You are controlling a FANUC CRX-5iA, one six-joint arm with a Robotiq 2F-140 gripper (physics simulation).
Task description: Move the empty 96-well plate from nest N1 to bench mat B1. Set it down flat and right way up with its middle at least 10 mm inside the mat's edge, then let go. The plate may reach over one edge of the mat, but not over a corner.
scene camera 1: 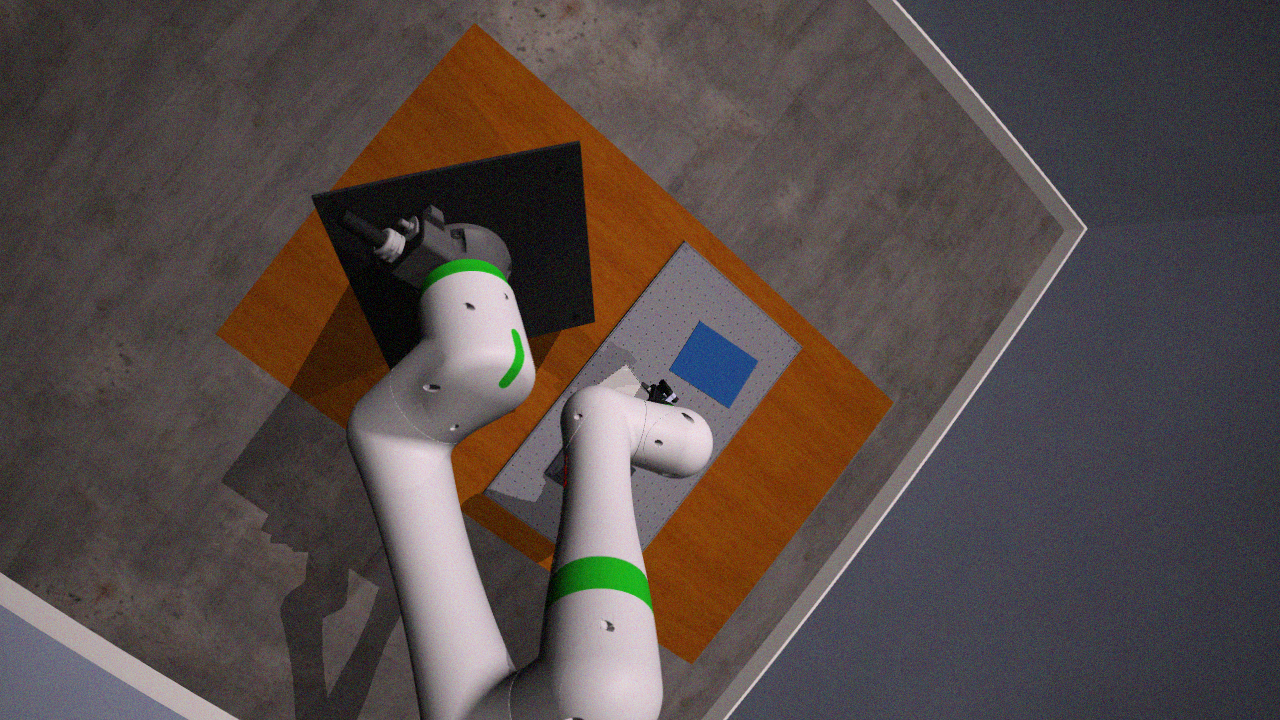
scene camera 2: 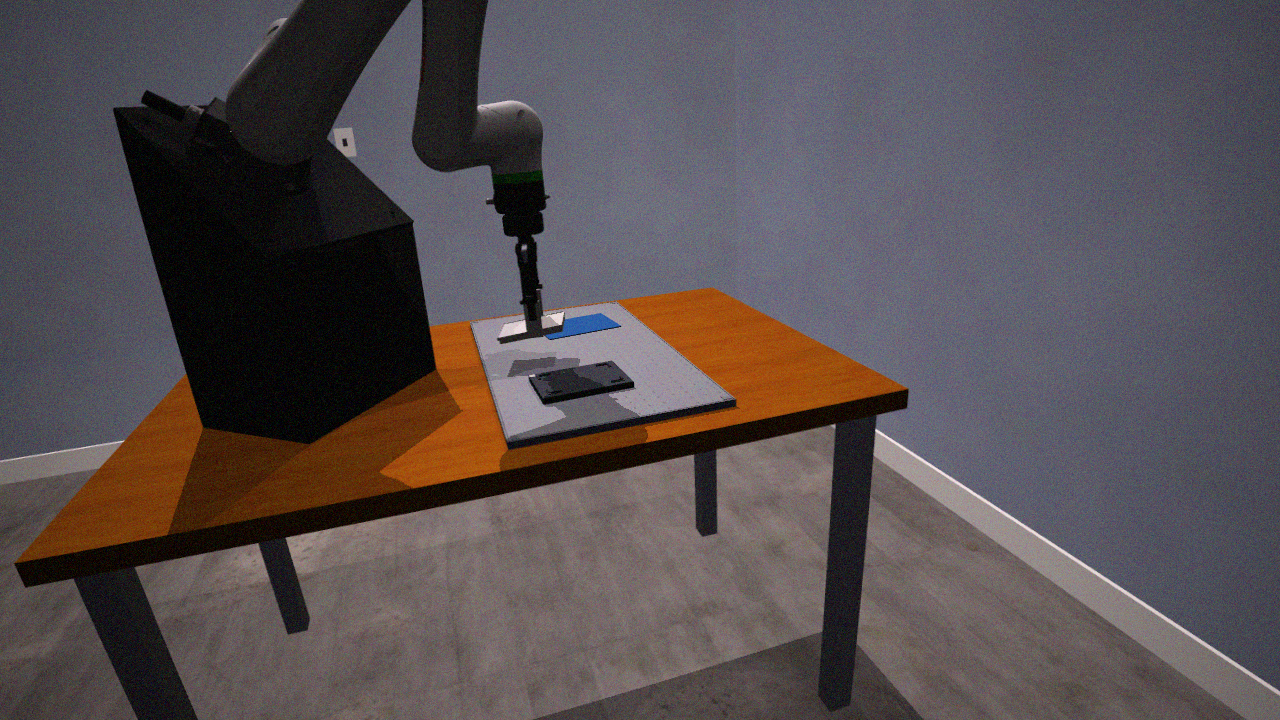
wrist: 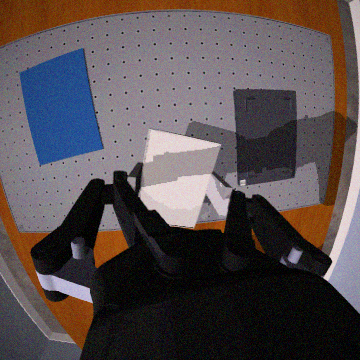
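Where they show: gripper, fingertip midpoint: (scene camera 2: 536,329) (wrist: 174,177); arm's base at its link origin: (scene camera 1: 458,265) (scene camera 2: 264,165).
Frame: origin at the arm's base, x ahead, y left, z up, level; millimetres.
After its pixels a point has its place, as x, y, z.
The white plate (scene camera 1: 619,381) @[377, -26, -345] (scene camera 2: 513,331) @[374, -55, -345] (wrist: 179,162) @[441, -62, -336] is between the fingers of my gripper (scene camera 2: 534,320) @[420, -53, -351] (wrist: 174,177) @[420, -53, -351], which is shut on it. It looks roughly level and hangs above the grey pegboard, with its shadow on the board. Its wells cannot be made out. The blue mat (scene camera 1: 713,364) @[557, 116, -410] (scene camera 2: 592,325) @[591, 93, -410] (wrist: 61,107) @[558, 106, -410] lies flat on the board, off to one side of the plate. The dark grey nest (scene camera 2: 581,382) @[438, -248, -400] (wrist: 267,132) @[451, -224, -400] holds no plate; the arm hides most of it in scene camera 1.
The pegboard (scene camera 1: 689,277) @[404, 248, -411] (scene camera 2: 666,380) @[581, -295, -412] (wrist: 165,65) @[583, -73, -412] lies on the orange wooden table (scene camera 1: 805,438) @[862, 89, -425] (scene camera 2: 760,358) @[804, -264, -425] (wrist: 150,15) @[674, -65, -412]. A large black pedestal (scene camera 1: 554,232) @[89, 113, 15] (scene camera 2: 313,340) @[27, -162, -268] stands on the table beside the board and carries the arm (scene camera 1: 595,510) @[287, -158, 247] (scene camera 2: 447,98) @[288, -168, 80].
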